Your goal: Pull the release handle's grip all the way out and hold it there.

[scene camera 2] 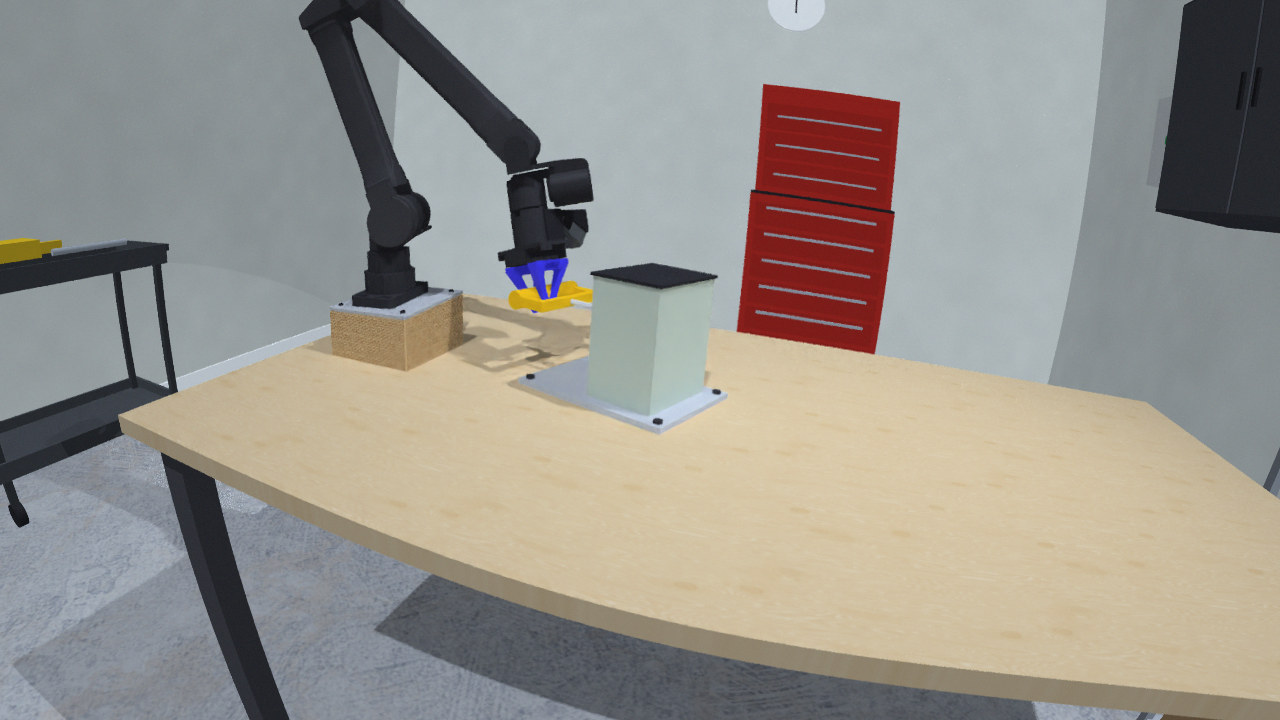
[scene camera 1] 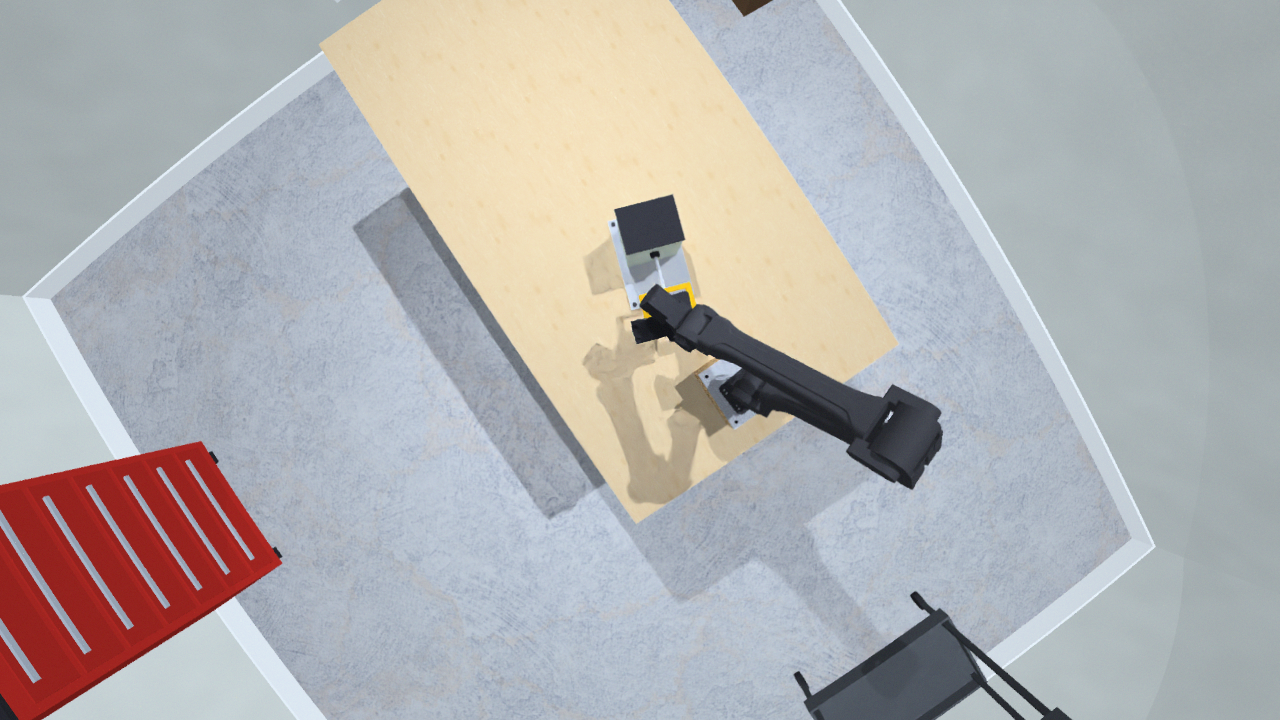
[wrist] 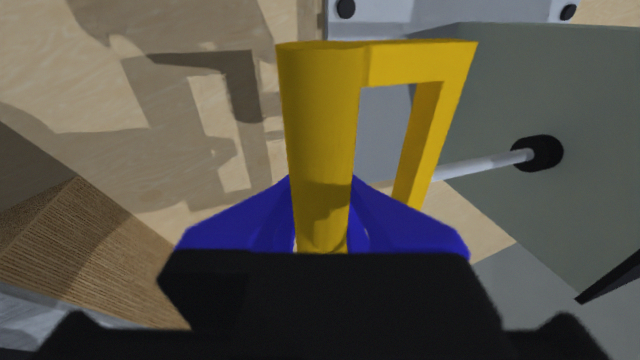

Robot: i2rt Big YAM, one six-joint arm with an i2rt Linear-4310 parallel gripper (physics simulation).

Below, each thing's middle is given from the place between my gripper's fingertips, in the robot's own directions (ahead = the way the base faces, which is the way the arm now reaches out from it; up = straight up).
Right now my hand is 140 mm short of the grey base plate (scene camera 2: 568, 381), 80 mm above it and 50 mm to the left of it.
